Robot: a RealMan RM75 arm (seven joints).
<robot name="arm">
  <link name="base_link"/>
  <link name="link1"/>
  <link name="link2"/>
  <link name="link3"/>
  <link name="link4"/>
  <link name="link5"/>
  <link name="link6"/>
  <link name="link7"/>
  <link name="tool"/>
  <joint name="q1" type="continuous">
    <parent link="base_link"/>
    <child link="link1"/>
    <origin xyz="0 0 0.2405" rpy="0 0 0"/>
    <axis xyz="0 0 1"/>
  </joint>
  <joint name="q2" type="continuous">
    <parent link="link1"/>
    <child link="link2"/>
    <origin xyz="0 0 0" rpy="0 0 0"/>
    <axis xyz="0 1 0"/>
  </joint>
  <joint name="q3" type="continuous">
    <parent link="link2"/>
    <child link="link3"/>
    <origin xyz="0 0 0.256" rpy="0 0 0"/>
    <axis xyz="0 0 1"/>
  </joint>
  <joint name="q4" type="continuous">
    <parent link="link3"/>
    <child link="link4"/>
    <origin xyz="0 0 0" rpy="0 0 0"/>
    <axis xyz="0 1 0"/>
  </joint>
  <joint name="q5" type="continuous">
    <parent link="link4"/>
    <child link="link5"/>
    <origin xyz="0 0 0.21" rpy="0 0 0"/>
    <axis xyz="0 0 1"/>
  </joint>
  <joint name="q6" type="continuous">
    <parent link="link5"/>
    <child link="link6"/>
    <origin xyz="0 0 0" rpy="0 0 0"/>
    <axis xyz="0 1 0"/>
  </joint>
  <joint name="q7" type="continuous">
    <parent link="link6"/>
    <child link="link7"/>
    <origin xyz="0 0 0.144" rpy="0 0 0"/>
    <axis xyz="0 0 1"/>
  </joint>
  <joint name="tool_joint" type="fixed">
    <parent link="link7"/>
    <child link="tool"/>
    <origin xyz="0 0 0" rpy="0 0 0"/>
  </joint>
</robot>
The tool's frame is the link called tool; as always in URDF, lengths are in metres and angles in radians. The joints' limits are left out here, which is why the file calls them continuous.
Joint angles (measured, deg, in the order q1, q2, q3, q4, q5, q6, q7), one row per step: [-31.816, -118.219, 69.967, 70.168, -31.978, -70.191, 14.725]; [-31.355, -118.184, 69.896, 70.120, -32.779, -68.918, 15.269]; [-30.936, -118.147, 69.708, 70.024, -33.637, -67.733, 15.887]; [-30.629, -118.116, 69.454, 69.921, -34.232, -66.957, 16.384]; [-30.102, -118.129, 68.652, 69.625, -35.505, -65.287, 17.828]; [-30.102, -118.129, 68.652, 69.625, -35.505, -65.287, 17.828]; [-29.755, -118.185, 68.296, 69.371, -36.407, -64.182, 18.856]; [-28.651, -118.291, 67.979, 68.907, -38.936, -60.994, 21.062]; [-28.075, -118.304, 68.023, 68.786, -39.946, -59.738, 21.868]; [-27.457, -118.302, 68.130, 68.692, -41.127, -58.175, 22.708]
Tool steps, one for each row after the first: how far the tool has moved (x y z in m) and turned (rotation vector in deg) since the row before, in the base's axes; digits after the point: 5 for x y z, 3 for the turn. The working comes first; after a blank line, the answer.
Tool pose at each row, in the base's axes (x y z in m, rotation vector in deg; the steps are taken from these numbers as rounded here): [-0.22520, 0.39470, 0.02914, -119.497, -80.105, 2.374]; [-0.22638, 0.39571, 0.03011, -119.235, -79.650, 0.903]; [-0.22762, 0.39671, 0.03131, -118.971, -79.269, -0.586]; [-0.22900, 0.39730, 0.03251, -118.707, -79.079, -1.608]; [-0.23162, 0.39902, 0.03540, -118.222, -78.390, -3.858]; [-0.23162, 0.39902, 0.03540, -118.222, -78.390, -3.858]; [-0.23309, 0.39983, 0.03630, -118.073, -77.876, -5.208]; [-0.23636, 0.40151, 0.03807, -117.371, -76.560, -8.806]; [-0.23825, 0.40154, 0.03871, -116.998, -76.091, -10.059]; [-0.23987, 0.40200, 0.03978, -116.456, -75.453, -11.605]

[-0.00118, 0.00101, 0.00097, 0.957, -0.564, -0.520]; [-0.00124, 0.00100, 0.00120, 0.932, -0.618, -0.480]; [-0.00138, 0.00059, 0.00120, 0.673, -0.435, -0.255]; [-0.00262, 0.00172, 0.00289, 1.493, -0.879, -0.764]; [0.00000, 0.00000, 0.00000, 0.000, 0.000, 0.000]; [-0.00147, 0.00081, 0.00090, 0.814, -0.536, -0.579]; [-0.00327, 0.00168, 0.00177, 2.351, -1.399, -1.395]; [-0.00189, 0.00003, 0.00064, 0.912, -0.458, -0.441]; [-0.00162, 0.00046, 0.00107, 1.204, -0.525, -0.546]
